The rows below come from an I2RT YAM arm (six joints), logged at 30 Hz.
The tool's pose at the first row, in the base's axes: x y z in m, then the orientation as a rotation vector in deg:
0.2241 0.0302 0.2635 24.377 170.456 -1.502
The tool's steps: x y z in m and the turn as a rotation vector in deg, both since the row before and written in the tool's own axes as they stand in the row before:
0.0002 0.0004 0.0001 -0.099 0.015 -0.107
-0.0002 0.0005 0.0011 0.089 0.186 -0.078
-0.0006 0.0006 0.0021 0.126 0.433 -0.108
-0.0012 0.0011 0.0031 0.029 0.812 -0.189
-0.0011 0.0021 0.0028 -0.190 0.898 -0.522
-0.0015 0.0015 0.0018 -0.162 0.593 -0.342
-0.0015 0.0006 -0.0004 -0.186 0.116 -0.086
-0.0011 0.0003 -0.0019 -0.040 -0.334 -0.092
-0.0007 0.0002 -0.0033 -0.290 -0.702 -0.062
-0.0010 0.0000 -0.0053 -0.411 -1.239 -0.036
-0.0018 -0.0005 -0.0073 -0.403 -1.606 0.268
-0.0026 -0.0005 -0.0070 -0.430 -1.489 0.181
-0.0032 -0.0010 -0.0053 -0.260 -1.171 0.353
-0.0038 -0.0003 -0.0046 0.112 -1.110 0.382
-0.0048 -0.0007 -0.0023 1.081 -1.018 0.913
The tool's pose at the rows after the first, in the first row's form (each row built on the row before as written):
0.2240 0.0306 0.2634 24.208 170.483 -1.363
0.2245 0.0310 0.2623 24.128 170.693 -1.466
0.2255 0.0313 0.2603 24.041 171.156 -1.577
0.2273 0.0319 0.2574 23.873 171.998 -1.474
0.2292 0.0335 0.2547 23.190 172.970 -1.050
0.2312 0.0345 0.2531 22.736 173.605 -0.713
0.2328 0.0347 0.2536 22.605 173.715 -0.414
0.2338 0.0347 0.2556 22.421 173.400 -0.424
0.2342 0.0348 0.2590 22.217 172.687 -0.126
0.2346 0.0346 0.2644 21.979 171.426 0.249
0.2353 0.0338 0.2719 22.153 169.745 0.564
0.2366 0.0327 0.2792 22.202 168.192 0.927
0.2384 0.0310 0.2849 22.556 166.940 1.122
0.2410 0.0298 0.2901 23.013 165.787 0.793
0.2448 0.0279 0.2933 24.409 164.724 -0.824

